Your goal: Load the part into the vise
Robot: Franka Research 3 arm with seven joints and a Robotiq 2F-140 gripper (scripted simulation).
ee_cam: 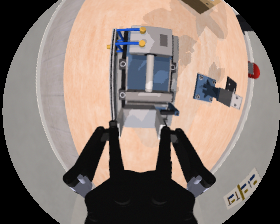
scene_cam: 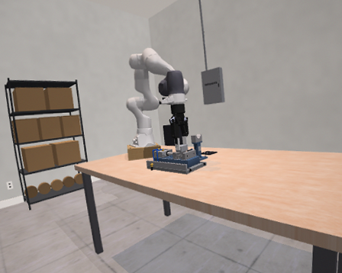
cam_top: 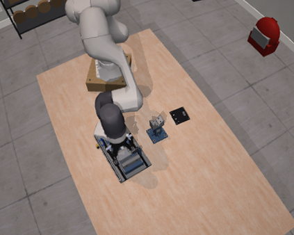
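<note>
Now: the part 30 mm below my hand. Round my hand: vise (70 mm behind, 10 mm to the left, 100 mm below); black infeed plate (160 mm behind, 390 mm to the left, 140 mm below).
</note>
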